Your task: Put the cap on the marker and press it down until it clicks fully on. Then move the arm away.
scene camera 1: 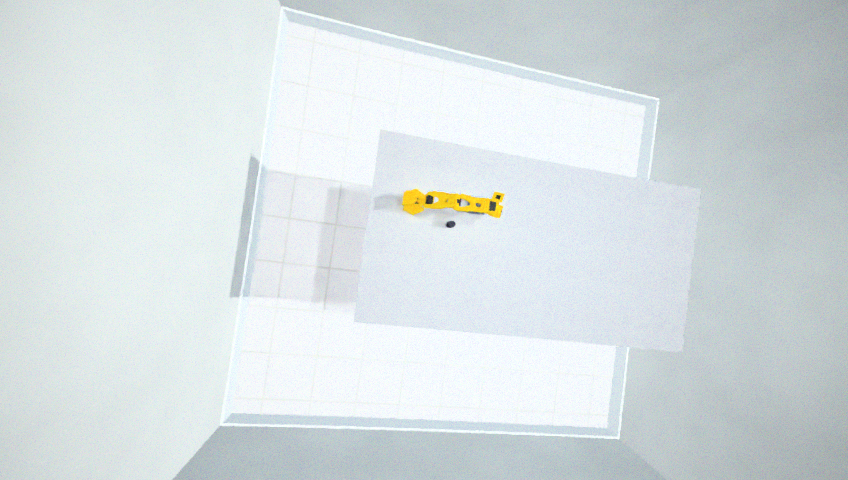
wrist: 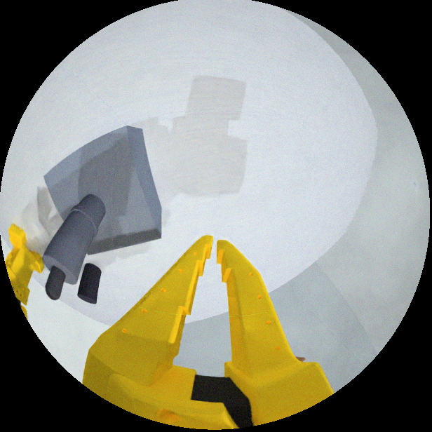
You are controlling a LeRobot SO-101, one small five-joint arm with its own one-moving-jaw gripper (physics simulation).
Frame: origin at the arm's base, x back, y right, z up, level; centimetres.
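Seen in the pictures: arm's base at its link origin: [scene camera 1: 418,202].
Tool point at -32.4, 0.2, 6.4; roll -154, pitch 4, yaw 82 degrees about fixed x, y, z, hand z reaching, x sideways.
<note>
Pixels of each thing's top centre, then the offset from my tool point to it, as dx, dy, dz. Level surfaces: height alone.
- black cap at its top centre: [scene camera 1: 452,224] +17.1, +7.3, -1.4
- grey block at its top centre: [scene camera 1: 478,205] +6.4, -2.7, -2.3
- pale table at its surface level: dz -6.5
The marker [wrist: 74,242] has a thick grey body and a narrower dark tip. In the wrist view it stands in a grey block at the left, with its tip uncovered. The black cap [scene camera 1: 450,224] [wrist: 90,283] is apart from the marker, beside its tip end in the wrist view; it looks upright, but its exact pose is hard to tell. My gripper [wrist: 215,241] is shut and empty, its jaw tips close together, to the right of the marker and cap in the wrist view. In the scene view the marker is hidden by the arm.
The grey block [wrist: 115,170] [scene camera 1: 476,212] is mostly hidden under the yellow arm [scene camera 1: 455,201] in the scene view. The arm's base shows at the left of the wrist view. The pale table [scene camera 1: 565,267] extends beyond the arm on all sides.
</note>
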